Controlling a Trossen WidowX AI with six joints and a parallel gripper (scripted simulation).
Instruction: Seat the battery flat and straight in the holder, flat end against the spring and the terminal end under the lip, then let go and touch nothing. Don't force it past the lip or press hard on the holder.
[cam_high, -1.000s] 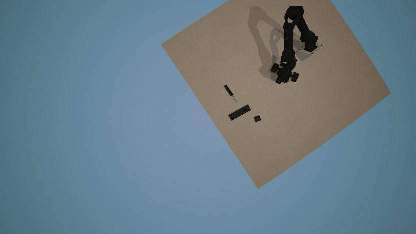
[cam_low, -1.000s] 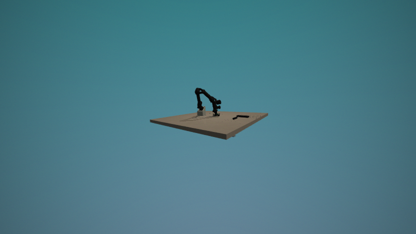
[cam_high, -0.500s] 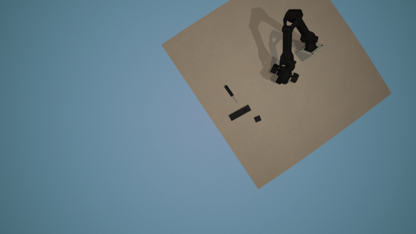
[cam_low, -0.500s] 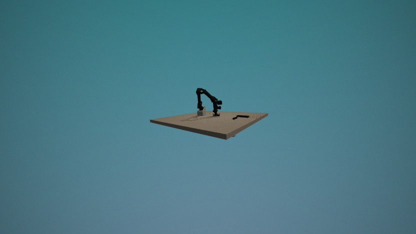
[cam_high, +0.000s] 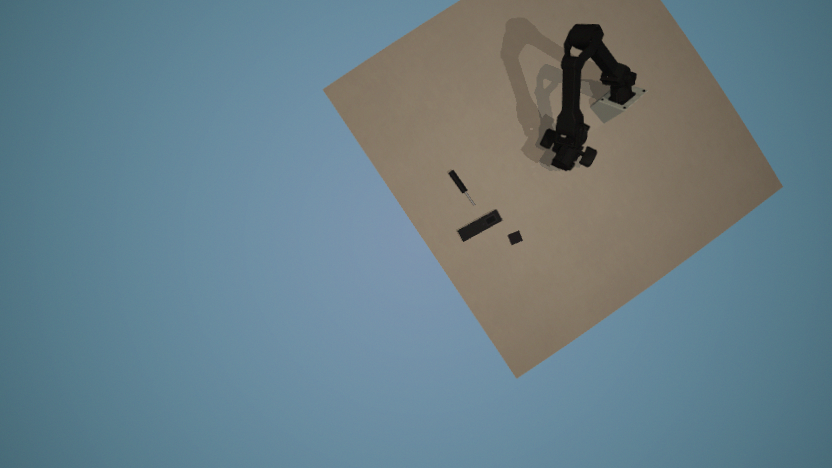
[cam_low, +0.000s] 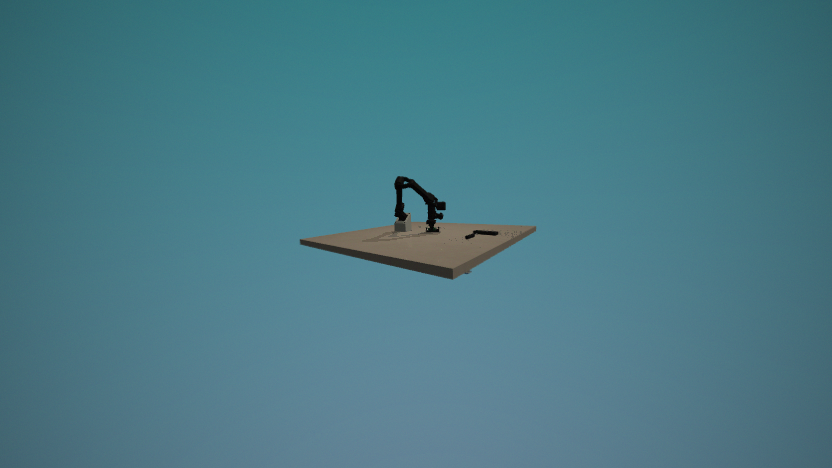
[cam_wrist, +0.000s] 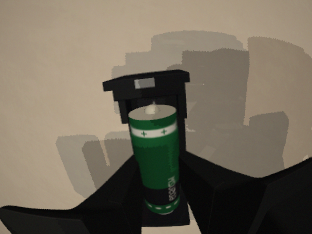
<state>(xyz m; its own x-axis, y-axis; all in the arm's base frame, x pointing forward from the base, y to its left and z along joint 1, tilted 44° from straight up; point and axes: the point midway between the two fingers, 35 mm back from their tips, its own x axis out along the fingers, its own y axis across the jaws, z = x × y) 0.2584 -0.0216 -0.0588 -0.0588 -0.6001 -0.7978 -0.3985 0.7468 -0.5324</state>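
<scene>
The green battery is 10 mm above my gripper tip. The rest, counted from my gripper tip: long black box 400 mm ahead, 10 mm to the left.
</scene>
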